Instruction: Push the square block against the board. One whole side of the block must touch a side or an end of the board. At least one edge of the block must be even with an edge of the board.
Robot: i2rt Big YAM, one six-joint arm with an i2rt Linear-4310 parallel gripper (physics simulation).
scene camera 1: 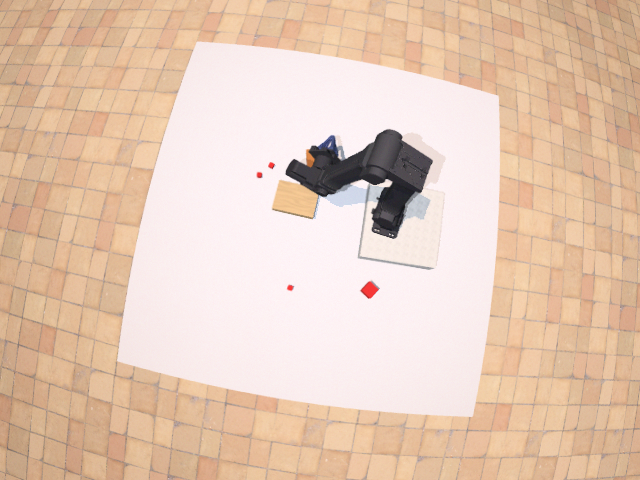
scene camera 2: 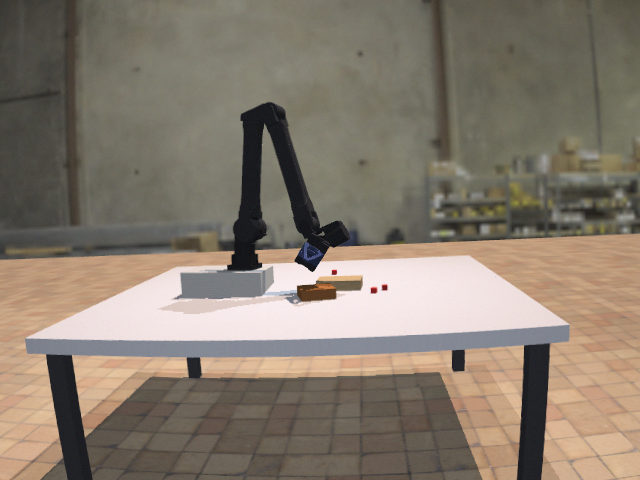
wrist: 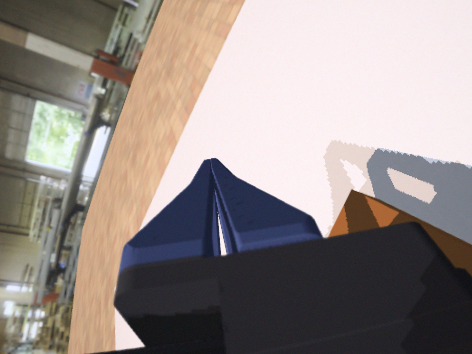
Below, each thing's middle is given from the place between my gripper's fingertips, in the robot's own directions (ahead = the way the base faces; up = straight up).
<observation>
My hand is 10 cm above the orange square block [wrist: 360,212], 7 cm to the right of it and 1 cm short of it. The rest, counted from my hand: light wooden board [scene camera 1: 290,198] 22 cm to the left, 10 cm below, 5 cm ahead.
</observation>
